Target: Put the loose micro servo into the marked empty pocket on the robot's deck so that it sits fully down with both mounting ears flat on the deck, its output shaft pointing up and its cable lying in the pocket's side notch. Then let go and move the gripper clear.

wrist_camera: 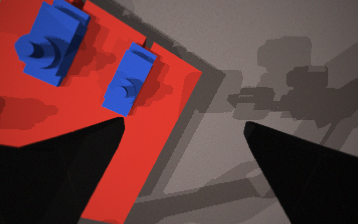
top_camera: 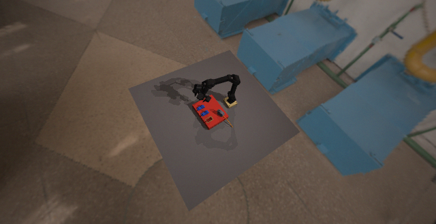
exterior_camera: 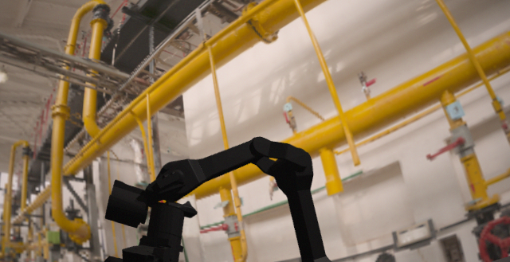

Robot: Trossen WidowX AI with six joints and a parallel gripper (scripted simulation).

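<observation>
Now: gripper tip 14 cm to the right of the red deck, 11 cm above it and 9 cm past it.
</observation>
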